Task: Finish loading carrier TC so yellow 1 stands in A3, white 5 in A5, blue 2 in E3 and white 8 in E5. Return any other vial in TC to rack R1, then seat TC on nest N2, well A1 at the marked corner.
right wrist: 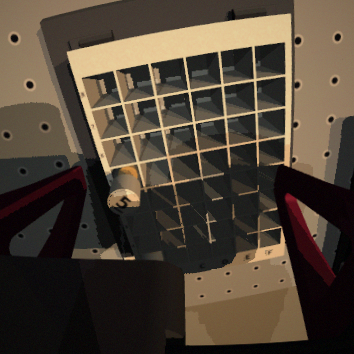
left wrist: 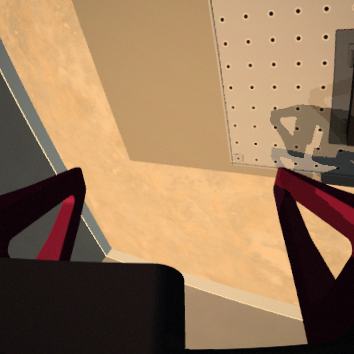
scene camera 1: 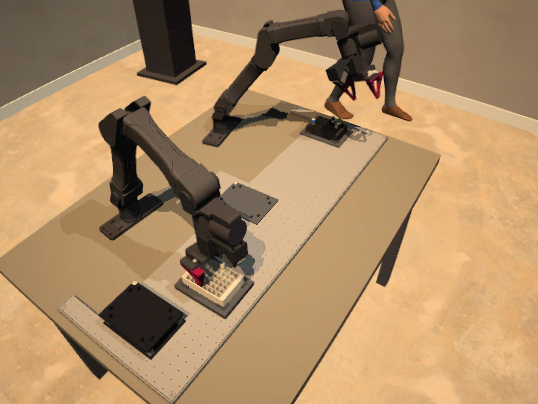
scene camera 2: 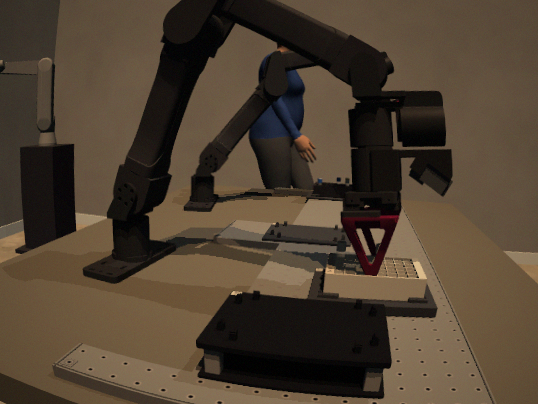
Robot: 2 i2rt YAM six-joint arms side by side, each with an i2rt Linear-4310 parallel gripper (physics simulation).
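Seen in the pictures: left gripper, fingertip midpoint: (left wrist: 179, 177) (scene camera 1: 366, 99); right gripper, fingertip midpoint: (right wrist: 179, 175) (scene camera 1: 215, 275) (scene camera 2: 374, 267); left arm's base, link origin: (scene camera 1: 222, 131) (scene camera 2: 202, 203); right arm's base, link origin: (scene camera 1: 132, 216) (scene camera 2: 132, 261).
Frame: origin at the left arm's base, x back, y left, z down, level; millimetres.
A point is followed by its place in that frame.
Cream gridded carrier TC (scene camera 1: 223, 300) {x -362, y -699, z -54 mm} (scene camera 2: 375, 287) {x -299, y -691, z -44 mm} (right wrist: 175, 37) {x -368, y -659, z -57 mm} sits on a dark base. A white vial marked 5 (scene camera 1: 222, 266) {x -323, y -623, z -73 mm} (right wrist: 125, 192) {x -324, y -620, z -77 mm} stands in A5. A grey vial top (scene camera 2: 341, 245) {x -266, y -613, z -73 mm} shows near the A1 end, its number unreadable; shadow darkens the low rows. My right gripper (scene camera 2: 371, 265) {x -309, y -640, z -52 mm} (right wrist: 179, 175) {x -309, y -640, z -52 mm} is open and empty, low over the carrier, its fingers spanning the grid's width in the right wrist view. My left gripper (scene camera 1: 366, 98) {x -513, y 47, z -220 mm} (left wrist: 179, 177) {x -513, y 47, z -220 mm} is open and empty, high above the far table end. A dark rack (scene camera 1: 324, 131) {x -380, y 70, z -48 mm} there, probably R1, holds several vials.
A raised black plate (scene camera 1: 142, 317) {x -209, y -812, z -53 mm} (scene camera 2: 300, 325) {x -198, y -811, z -53 mm} with pegs lies beside the carrier, a light mark at one corner. A flat dark plate (scene camera 1: 250, 202) {x -269, y -338, z -18 mm} (scene camera 2: 307, 233) {x -250, y -342, z -18 mm} with pegs lies beyond the carrier. I cannot tell which is N2. A person (scene camera 1: 395, 50) (scene camera 2: 282, 125) stands behind the far table end.
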